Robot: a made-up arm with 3 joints. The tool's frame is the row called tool. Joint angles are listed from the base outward. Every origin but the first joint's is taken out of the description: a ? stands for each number. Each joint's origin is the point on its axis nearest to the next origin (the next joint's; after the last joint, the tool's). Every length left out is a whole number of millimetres.
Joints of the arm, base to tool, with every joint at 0 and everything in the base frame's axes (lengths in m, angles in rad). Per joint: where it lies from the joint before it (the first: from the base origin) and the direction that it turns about. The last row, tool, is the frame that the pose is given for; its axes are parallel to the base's.
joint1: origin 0 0 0.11 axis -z
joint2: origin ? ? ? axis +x
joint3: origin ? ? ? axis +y
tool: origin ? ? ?
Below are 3 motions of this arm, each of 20 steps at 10 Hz.
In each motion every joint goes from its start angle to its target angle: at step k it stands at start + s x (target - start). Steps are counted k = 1, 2, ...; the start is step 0. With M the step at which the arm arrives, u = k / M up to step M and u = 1 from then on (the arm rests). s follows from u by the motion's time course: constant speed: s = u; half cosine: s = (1 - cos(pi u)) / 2; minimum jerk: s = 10 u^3 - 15 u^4 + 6 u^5.
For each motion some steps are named. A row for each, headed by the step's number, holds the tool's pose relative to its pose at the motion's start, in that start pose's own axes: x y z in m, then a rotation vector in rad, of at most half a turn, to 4 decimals.
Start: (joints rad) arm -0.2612 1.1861 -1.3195
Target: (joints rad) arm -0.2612 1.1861 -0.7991
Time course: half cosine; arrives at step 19
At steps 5, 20:
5: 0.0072 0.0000 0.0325 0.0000 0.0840 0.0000
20: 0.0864 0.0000 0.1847 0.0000 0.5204 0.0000

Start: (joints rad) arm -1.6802 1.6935 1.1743
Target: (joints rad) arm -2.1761 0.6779 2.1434
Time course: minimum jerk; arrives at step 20
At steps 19, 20:
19: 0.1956 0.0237 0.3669 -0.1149 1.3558 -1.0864
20: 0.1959 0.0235 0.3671 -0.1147 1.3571 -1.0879

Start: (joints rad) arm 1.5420 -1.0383 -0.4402
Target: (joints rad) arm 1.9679 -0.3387 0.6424
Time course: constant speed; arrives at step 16
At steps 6, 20:
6: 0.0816 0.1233 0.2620 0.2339 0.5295 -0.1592
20: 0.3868 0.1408 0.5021 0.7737 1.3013 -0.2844

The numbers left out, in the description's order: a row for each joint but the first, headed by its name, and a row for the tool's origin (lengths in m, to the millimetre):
joint2: -0.39 -0.07 0
joint3: 0 -0.02 -0.28
tool: -0.39 0 0.07

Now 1 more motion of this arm.
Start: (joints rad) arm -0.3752 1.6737 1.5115
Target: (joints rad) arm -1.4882 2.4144 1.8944
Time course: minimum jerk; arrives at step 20
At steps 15, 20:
15: -0.0424 -0.0286 0.3229 0.3685 1.2471 0.6725
20: -0.0250 -0.0276 0.3467 0.4435 1.3703 0.7529

